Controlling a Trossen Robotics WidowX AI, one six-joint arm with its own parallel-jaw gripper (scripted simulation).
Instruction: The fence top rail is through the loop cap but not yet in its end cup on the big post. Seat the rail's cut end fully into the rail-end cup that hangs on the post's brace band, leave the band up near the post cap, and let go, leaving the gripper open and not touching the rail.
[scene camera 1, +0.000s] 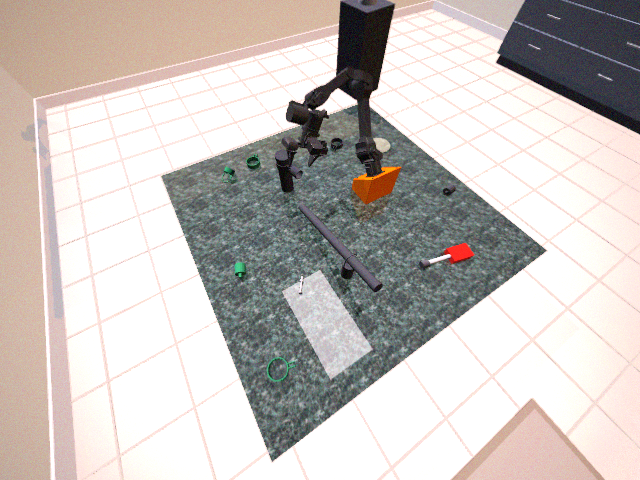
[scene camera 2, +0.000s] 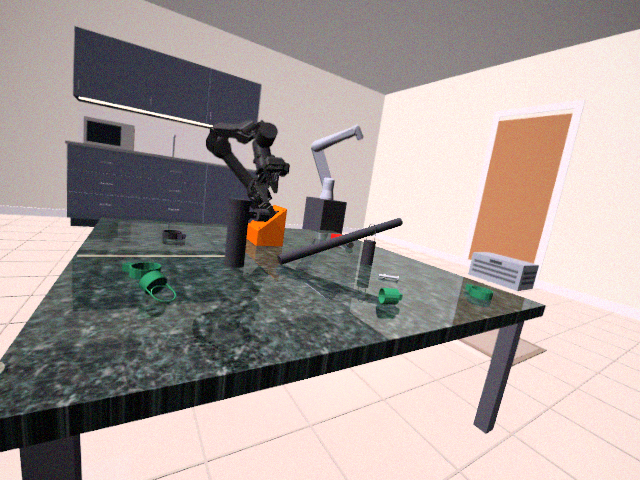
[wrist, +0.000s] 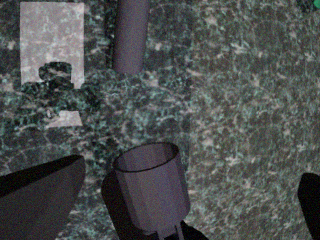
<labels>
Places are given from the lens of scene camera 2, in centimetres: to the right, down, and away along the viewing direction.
my gripper (scene camera 2: 270, 198): -16, -13, 95
dark top rail (scene camera 2: 318, 247): 0, 3, 103
big dark post (scene camera 2: 236, 236): -25, -1, 86
The marked spots on the big dark post and the dark top rail are 30 cm apart.
</labels>
